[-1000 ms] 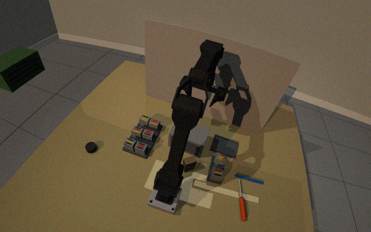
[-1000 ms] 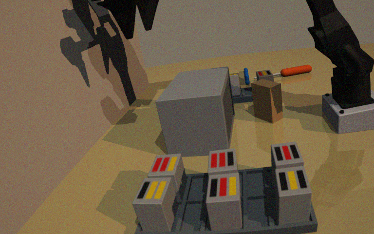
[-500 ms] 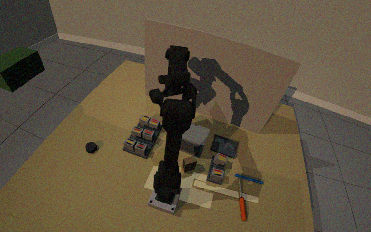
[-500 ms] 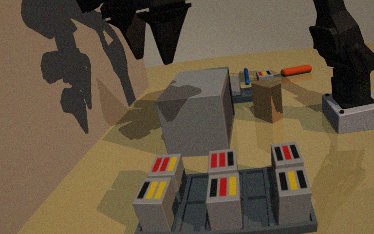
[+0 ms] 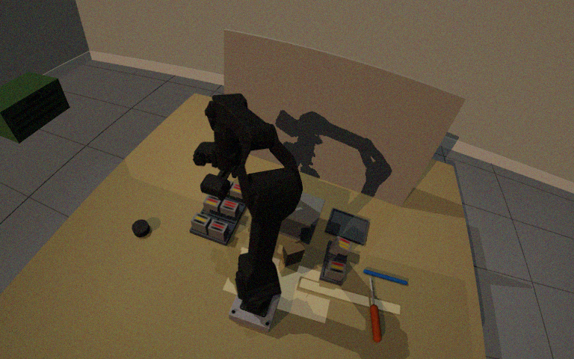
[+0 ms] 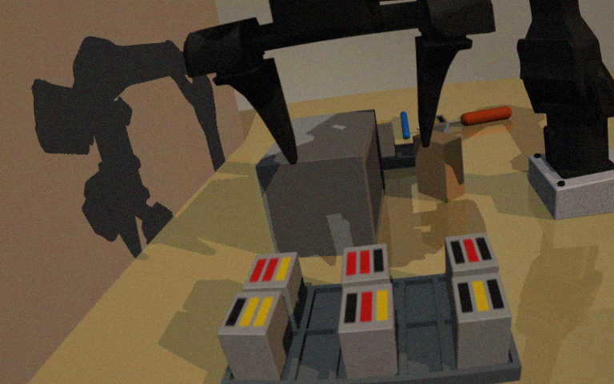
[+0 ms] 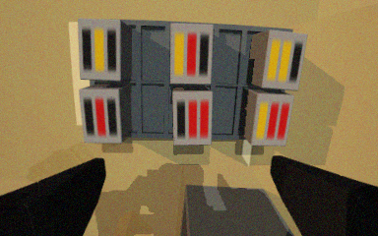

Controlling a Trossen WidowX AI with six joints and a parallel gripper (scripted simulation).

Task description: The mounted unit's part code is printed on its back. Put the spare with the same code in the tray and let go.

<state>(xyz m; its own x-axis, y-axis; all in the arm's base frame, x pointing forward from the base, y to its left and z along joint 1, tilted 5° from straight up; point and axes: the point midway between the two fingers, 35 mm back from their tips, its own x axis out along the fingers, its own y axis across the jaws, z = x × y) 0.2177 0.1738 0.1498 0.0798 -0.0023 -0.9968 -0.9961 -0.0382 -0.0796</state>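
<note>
My gripper tip is 1 cm short of the dark rack, 3 cm to the right of it and 13 cm above it. Round my gripper tip: dark tray: 10 cm ahead, 36 cm to the right, 13 cm below; mounted unit: 5 cm ahead, 17 cm to the right, 8 cm below; beige wall panel: 29 cm ahead, 19 cm to the right, 9 cm above.
</note>
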